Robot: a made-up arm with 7 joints.
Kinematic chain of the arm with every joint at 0, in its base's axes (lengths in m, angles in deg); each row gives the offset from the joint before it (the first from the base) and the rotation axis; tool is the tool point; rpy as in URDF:
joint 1: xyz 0 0 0.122 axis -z
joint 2: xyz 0 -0.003 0.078 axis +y
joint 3: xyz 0 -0.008 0.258 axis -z
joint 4: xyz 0 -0.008 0.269 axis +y
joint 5: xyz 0 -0.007 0.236 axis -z
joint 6: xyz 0 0 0.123 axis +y
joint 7: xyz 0 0 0.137 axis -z
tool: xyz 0 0 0 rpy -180 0 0
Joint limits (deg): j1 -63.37..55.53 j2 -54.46..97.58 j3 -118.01..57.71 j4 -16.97..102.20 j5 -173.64..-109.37 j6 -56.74..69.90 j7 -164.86..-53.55
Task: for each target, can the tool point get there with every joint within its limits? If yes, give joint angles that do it. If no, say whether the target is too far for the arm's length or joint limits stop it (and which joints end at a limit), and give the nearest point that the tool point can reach.
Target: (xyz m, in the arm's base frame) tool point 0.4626 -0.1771 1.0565
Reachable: yes | joints 43.92 27.35 -79.80 28.09 -126.55 21.22 -119.76
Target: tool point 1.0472 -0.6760 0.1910
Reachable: no: too far | nearest point 0.8598 -0.5550 0.1926 | short by 0.223 m
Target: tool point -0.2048 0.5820 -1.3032
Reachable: no: too far | nearest point 0.0962 0.5016 -0.3417 | short by 1.011 m
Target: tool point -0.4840 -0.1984 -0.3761
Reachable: no: joint limits stop it (at a limit: joint 1, joint 2, joint 4, joint 5) | nearest point -0.0752 -0.4162 -0.1783 | short by 0.504 m
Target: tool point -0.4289 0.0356 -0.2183
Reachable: no: joint limits stop it (at a limit: joint 1, joint 2, joint 4, joint 5) | nearest point -0.1124 0.3747 -0.1372 | short by 0.471 m
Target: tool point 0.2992 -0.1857 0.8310
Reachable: yes | joints -2.91 -13.22 16.98 76.37 -154.65 -45.66 -127.83
